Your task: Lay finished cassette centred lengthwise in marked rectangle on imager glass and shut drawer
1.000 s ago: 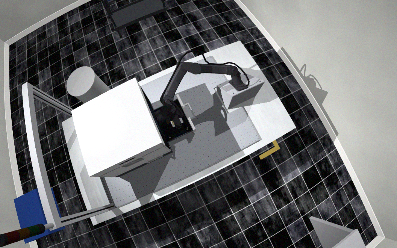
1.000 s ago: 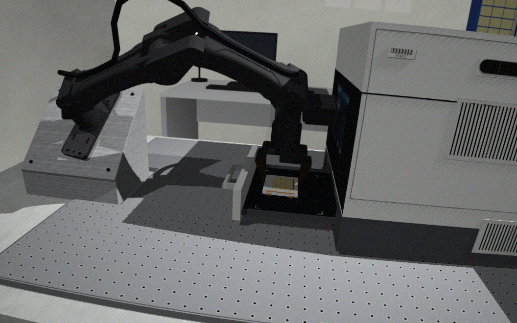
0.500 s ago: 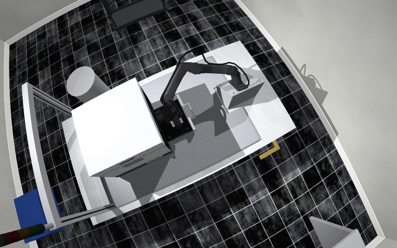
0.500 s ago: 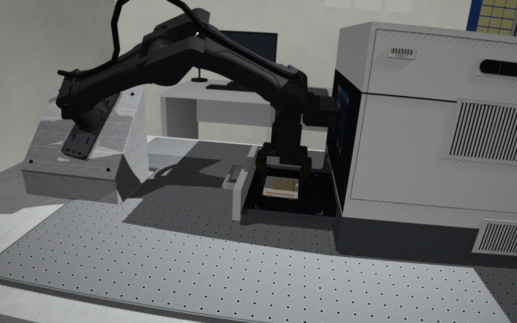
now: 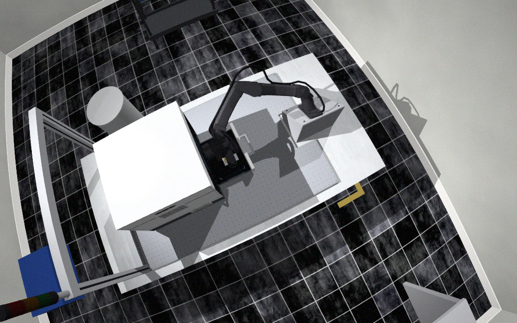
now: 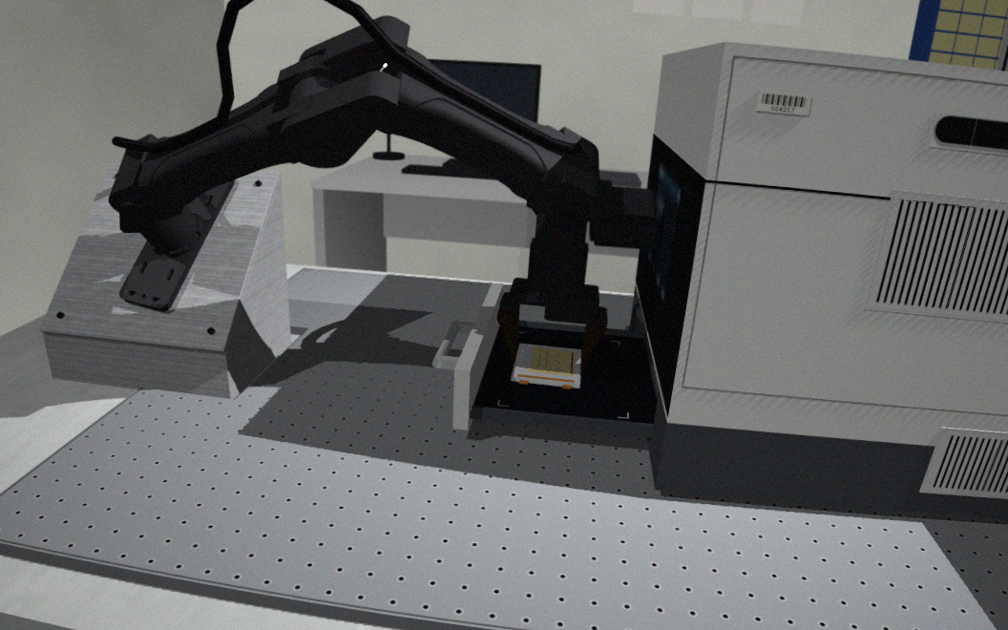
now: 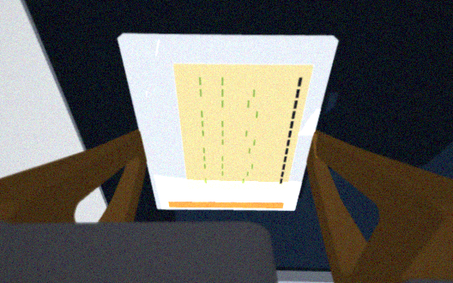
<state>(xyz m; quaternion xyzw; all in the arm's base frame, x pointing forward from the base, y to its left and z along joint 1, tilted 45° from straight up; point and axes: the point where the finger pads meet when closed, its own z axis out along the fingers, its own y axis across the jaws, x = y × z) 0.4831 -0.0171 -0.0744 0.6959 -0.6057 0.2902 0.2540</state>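
Now: hand right at the finished cassette. From my hand the other things lie so: drawer: 3 cm ahead; then frame rail: 69 cm ahead, 55 cm above, 8 cm to the left.
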